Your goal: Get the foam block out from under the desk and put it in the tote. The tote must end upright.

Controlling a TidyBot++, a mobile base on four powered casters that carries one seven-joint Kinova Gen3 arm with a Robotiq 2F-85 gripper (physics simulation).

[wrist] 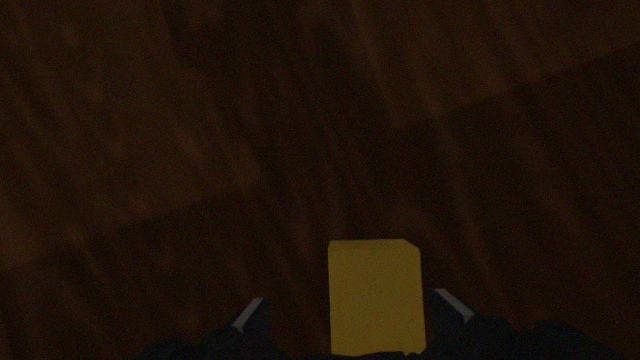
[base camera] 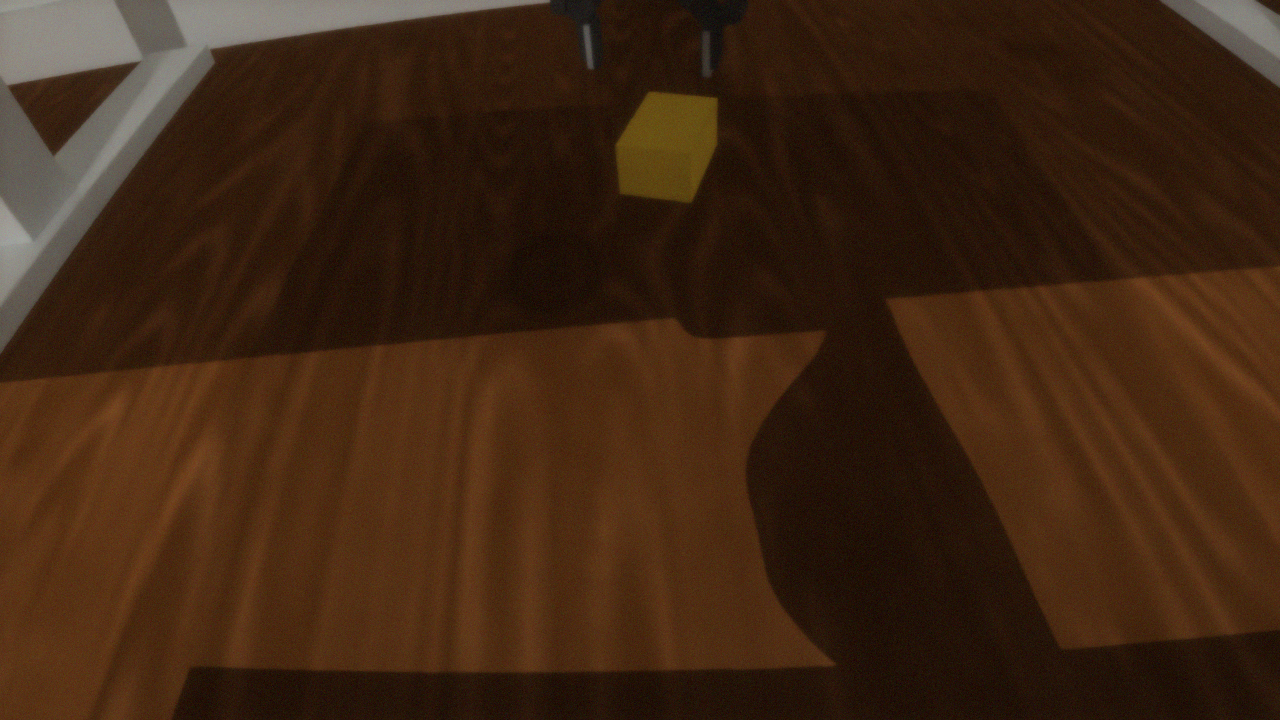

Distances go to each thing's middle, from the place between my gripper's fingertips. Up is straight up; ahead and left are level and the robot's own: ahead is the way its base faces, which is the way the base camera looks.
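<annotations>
Yellow foam block (base camera: 663,153) in sight: 60 mm below my hand, 20 mm behind it, 10 mm to the right of it.
</annotations>
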